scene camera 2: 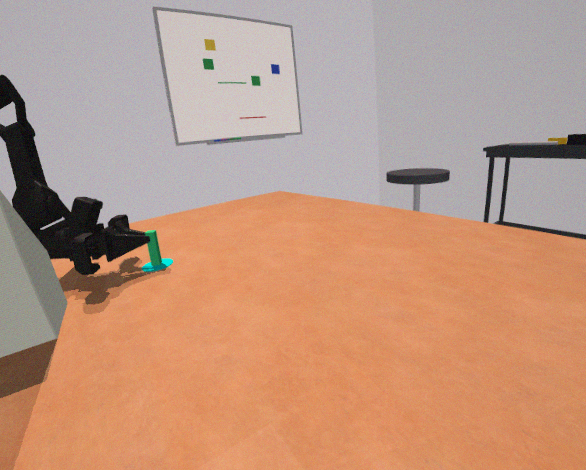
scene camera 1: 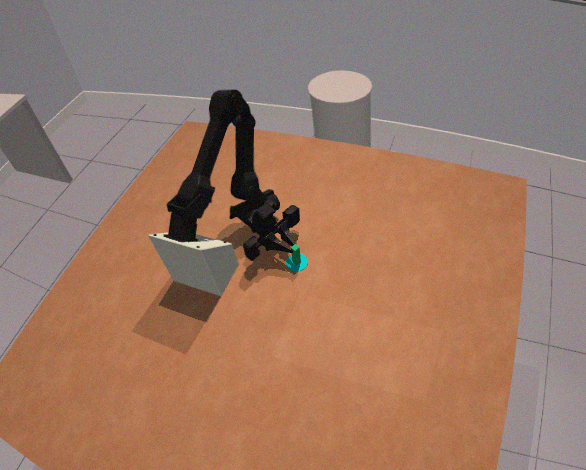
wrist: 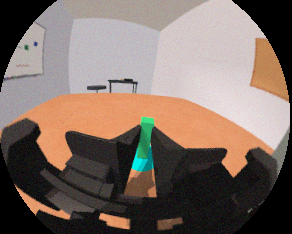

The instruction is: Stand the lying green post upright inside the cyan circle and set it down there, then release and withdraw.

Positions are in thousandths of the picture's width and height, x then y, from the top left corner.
Scene:
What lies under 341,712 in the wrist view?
The gripper.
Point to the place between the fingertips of the gripper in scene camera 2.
259,505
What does the gripper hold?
A green post.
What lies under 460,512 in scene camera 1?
The gripper.

